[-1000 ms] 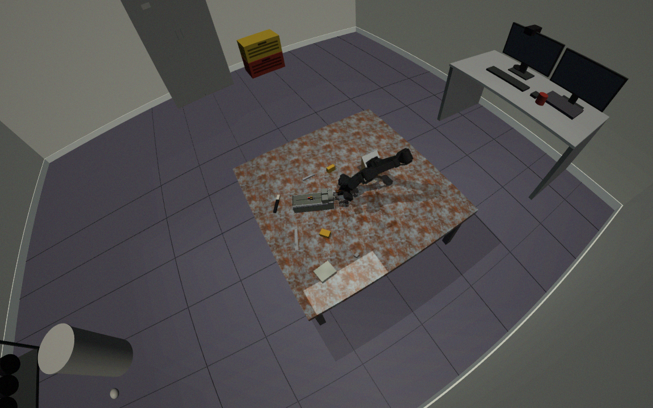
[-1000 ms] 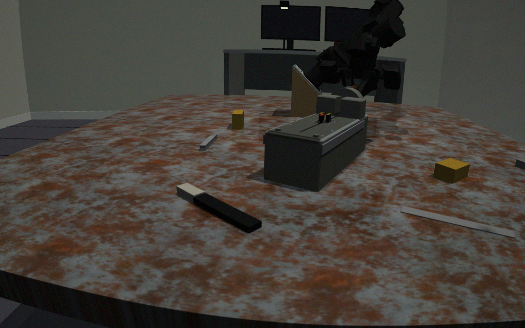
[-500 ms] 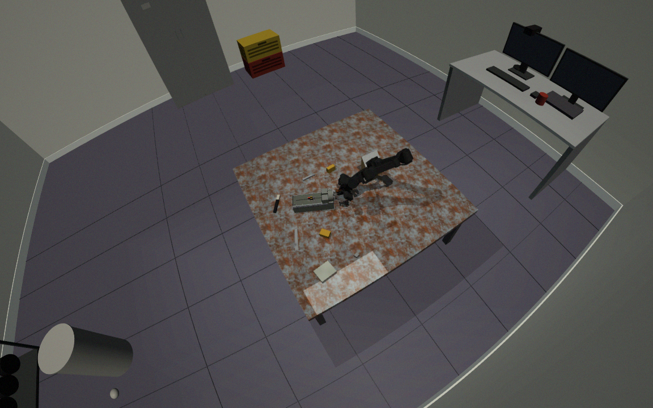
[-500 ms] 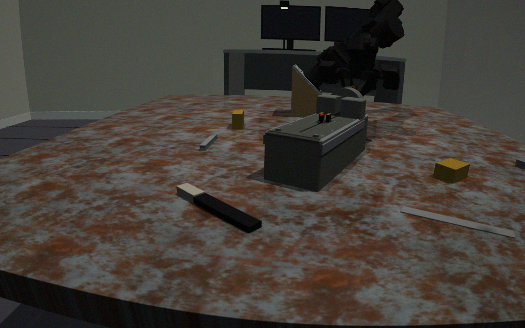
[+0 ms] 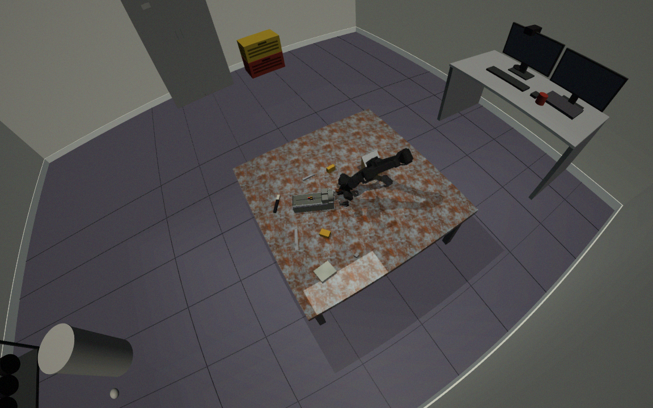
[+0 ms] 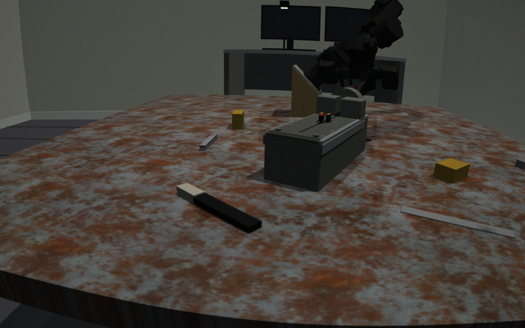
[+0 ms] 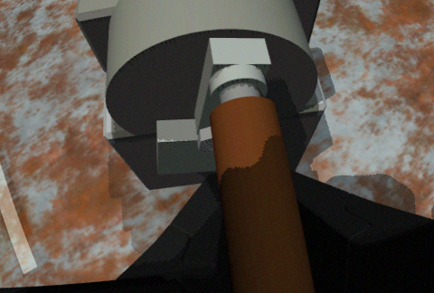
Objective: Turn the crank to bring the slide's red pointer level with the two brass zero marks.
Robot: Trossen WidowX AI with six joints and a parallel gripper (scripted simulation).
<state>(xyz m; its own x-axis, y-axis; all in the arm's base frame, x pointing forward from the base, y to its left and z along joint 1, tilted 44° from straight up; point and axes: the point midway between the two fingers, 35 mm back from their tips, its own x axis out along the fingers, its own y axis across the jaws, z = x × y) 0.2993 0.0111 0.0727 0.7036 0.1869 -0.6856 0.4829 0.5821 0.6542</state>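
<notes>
Now: gripper tip 3 cm below the brown crank handle, 1 cm to the right of it and 1 cm past it. The rest, counted from my gripper tip: red pointer (16 cm ahead, 9 cm to the right, 1 cm below); then small grey bar (30 cm to the right, 9 cm below, 4 cm ahead); then grey strip (37 cm ahead, 9 cm below, 6 cm to the left).
</notes>
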